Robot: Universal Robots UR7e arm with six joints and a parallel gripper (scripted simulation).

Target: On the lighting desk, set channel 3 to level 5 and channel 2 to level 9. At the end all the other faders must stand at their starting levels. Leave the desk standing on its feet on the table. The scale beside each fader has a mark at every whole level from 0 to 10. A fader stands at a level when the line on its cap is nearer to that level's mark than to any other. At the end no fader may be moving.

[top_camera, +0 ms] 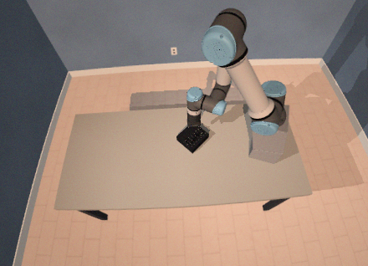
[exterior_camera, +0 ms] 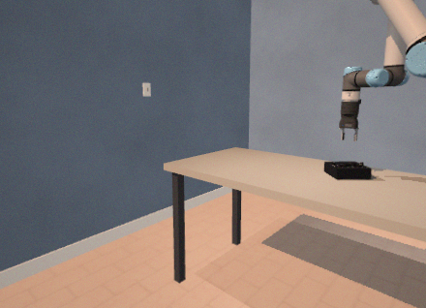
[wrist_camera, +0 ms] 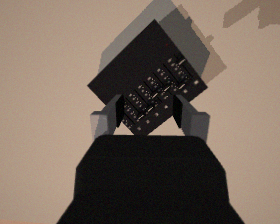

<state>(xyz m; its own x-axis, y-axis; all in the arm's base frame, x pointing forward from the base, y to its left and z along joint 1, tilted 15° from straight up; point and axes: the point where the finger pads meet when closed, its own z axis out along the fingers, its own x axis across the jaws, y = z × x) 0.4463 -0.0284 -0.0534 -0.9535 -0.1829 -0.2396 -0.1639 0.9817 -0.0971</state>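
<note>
The channel 3 fader cap is 13 cm below my hand, 4 cm to the left of it and 1 cm behind it. Round my hand: channel 4 fader cap 13 cm below, 1 cm to the left, 1 cm behind; then channel 6 fader cap 13 cm below, 6 cm behind, 1 cm to the right; then channel 5 fader cap 13 cm below, 3 cm behind.
</note>
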